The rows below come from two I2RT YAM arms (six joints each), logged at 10 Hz.
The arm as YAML. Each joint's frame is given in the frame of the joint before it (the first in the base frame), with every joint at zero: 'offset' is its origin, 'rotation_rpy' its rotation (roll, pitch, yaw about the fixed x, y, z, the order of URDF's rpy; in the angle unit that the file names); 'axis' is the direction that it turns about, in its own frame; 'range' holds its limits. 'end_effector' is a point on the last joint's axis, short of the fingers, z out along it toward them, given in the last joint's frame.
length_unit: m
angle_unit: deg
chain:
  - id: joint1
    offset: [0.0, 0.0, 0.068]
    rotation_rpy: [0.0, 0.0, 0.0]
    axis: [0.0, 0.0, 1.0]
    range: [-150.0, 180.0]
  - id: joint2
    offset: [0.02, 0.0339, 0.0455]
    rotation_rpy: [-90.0, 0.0, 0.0]
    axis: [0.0, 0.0, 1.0]
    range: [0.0, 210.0]
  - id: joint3
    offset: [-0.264, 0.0, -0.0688]
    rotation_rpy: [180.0, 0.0, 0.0]
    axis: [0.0, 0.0, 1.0]
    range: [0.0, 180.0]
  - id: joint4
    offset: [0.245, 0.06, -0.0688]
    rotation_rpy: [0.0, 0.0, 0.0]
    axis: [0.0, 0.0, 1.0]
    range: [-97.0, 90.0]
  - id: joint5
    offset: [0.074, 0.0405, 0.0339]
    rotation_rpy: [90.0, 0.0, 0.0]
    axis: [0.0, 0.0, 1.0]
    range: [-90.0, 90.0]
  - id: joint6
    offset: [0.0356, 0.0, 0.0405]
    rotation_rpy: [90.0, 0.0, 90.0]
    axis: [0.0, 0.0, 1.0]
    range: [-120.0, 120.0]
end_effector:
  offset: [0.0, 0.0, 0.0]
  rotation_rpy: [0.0, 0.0, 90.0]
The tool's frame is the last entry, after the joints.
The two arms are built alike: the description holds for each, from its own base.
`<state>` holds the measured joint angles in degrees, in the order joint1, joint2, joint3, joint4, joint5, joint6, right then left.
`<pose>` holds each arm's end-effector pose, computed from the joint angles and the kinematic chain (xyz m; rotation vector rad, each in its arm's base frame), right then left.
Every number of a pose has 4 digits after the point. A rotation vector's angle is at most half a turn.
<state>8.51 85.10 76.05 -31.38 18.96 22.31 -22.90 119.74 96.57 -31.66 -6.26 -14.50</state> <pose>0.3289 0.0375 0.3274 0.4378 2.1891 -0.0852 0.4278 -0.1765 0.2121 0.1412 2.5200 -0.1257</pose>
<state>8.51 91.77 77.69 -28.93 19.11 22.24 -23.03 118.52 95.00 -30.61 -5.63 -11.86</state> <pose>0.3569 0.0416 0.3025 0.4357 2.2313 -0.1067 0.4236 -0.1763 0.2140 0.2048 2.5051 -0.1260</pose>
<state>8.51 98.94 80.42 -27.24 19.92 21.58 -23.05 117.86 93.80 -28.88 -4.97 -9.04</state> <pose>0.3849 0.0453 0.2764 0.4264 2.2748 -0.1479 0.4222 -0.1763 0.2144 0.2682 2.4798 -0.1270</pose>
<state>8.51 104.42 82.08 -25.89 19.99 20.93 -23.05 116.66 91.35 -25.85 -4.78 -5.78</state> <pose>0.4041 0.0482 0.2514 0.4111 2.3179 -0.1726 0.4191 -0.1751 0.2137 0.3339 2.4402 -0.1166</pose>
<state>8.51 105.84 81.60 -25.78 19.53 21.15 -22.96 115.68 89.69 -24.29 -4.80 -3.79</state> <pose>0.4065 0.0488 0.2392 0.4101 2.3493 -0.1744 0.4163 -0.1731 0.2138 0.3709 2.4187 -0.1047</pose>
